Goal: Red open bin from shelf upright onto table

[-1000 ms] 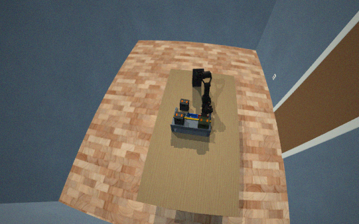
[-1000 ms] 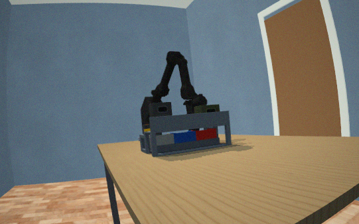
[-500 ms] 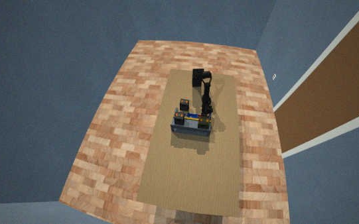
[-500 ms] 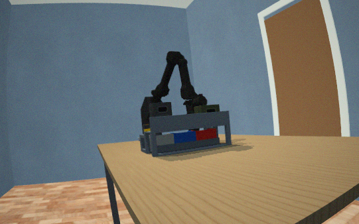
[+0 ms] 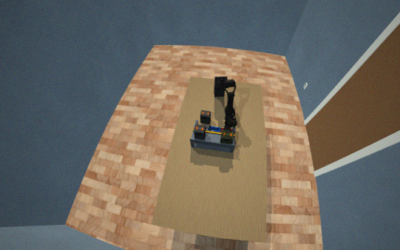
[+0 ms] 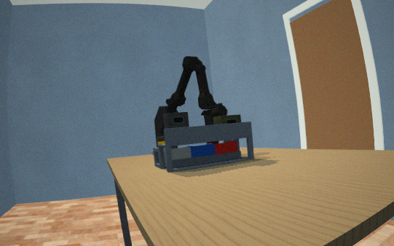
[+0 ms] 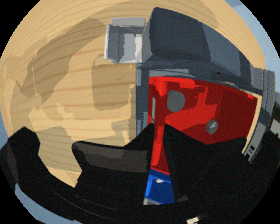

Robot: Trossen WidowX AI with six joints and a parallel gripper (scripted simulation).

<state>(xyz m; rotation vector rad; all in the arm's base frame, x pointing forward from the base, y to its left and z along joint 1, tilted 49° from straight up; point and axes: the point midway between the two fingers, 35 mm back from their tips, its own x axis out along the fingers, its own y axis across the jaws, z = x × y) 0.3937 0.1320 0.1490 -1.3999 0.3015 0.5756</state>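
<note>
Now: hand 7 cm short of the red bin, 2 cm above it and 1 cm to the right of it. Round my hand: blue bin (10 cm to the right, 9 cm ahead, 2 cm below); then grey bin (21 cm to the right, 11 cm ahead, 2 cm below).
</note>
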